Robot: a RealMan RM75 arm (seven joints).
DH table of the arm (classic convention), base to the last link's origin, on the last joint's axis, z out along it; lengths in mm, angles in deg. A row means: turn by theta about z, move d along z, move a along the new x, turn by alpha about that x. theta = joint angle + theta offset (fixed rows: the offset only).
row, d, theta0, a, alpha
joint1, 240.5, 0, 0, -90
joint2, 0, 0, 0, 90
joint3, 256, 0, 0, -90
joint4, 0, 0, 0, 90
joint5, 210, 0, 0, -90
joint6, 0, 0, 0, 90
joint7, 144, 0, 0, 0
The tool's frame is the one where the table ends.
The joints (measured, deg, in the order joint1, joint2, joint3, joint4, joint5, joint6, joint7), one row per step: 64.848, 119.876, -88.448, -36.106, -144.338, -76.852, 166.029; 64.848, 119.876, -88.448, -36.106, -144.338, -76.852, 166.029; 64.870, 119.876, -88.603, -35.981, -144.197, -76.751, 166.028; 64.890, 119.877, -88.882, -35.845, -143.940, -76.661, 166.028; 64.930, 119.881, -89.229, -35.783, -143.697, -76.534, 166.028; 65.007, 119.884, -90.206, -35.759, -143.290, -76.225, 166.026; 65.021, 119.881, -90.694, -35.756, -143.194, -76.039, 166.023; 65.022, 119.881, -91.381, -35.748, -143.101, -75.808, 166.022; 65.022, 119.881, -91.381, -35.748, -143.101, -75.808, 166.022; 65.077, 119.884, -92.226, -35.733, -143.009, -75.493, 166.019; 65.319, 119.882, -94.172, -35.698, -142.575, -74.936, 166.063; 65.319, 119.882, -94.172, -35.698, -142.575, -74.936, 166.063; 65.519, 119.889, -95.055, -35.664, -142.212, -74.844, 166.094; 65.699, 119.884, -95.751, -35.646, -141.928, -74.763, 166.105; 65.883, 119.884, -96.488, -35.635, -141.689, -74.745, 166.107; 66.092, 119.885, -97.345, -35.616, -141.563, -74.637, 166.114
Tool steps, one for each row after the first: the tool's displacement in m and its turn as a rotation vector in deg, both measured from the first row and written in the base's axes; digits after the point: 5 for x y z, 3 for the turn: 0.00000, 0.00000, 0.00000, 0.000, 0.000, 0.000; 0.00022, -0.00019, -0.00042, -0.045, -0.009, -0.011; 0.00045, -0.00067, -0.00110, -0.172, -0.020, -0.023; 0.00026, -0.00100, -0.00181, -0.279, -0.049, 0.106; -0.00009, -0.00159, -0.00329, -0.513, -0.334, 0.647; 0.00004, -0.00173, -0.00387, -0.578, -0.556, 0.962; 0.00047, -0.00202, -0.00465, -0.686, -0.917, 1.381; 0.00047, -0.00202, -0.00465, -0.686, -0.917, 1.381; 0.00068, -0.00220, -0.00562, -0.798, -1.367, 1.973; 0.00022, -0.00294, -0.00796, -1.197, -2.281, 3.229; 0.00022, -0.00294, -0.00796, -1.197, -2.281, 3.229; -0.00062, -0.00369, -0.00919, -1.534, -2.628, 3.706; -0.00142, -0.00416, -0.01008, -1.788, -2.903, 4.126; -0.00209, -0.00477, -0.01092, -2.101, -3.274, 4.568; -0.00262, -0.00512, -0.01175, -2.365, -3.801, 5.180
